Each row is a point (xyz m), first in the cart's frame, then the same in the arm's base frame.
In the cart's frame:
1: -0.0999 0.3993 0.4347
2: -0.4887 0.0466 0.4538
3: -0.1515 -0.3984 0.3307
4: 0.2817 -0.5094 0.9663
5: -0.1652 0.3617 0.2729
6: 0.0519 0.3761 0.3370
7: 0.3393 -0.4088 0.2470
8: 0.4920 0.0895 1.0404
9: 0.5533 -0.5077 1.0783
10: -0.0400 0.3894 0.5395
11: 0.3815 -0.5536 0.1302
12: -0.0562 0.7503 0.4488
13: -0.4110 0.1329 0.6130
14: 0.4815 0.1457 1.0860
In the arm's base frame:
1: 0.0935 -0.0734 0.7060
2: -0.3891 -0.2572 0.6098
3: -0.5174 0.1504 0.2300
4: -0.0880 -0.0113 -0.3972
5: -0.0315 0.0116 0.8010
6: 0.1408 0.1009 0.6835
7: -0.2383 0.5294 0.0674
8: 0.4796 -0.0661 -0.1089
9: 0.1277 0.0809 -0.5740
10: 0.1625 -0.1093 0.6133
11: -0.3507 0.6748 0.0165
12: 0.3645 -0.1352 0.9251
13: -0.2240 -0.3434 0.5453
14: 0.5271 -0.1190 -0.0917

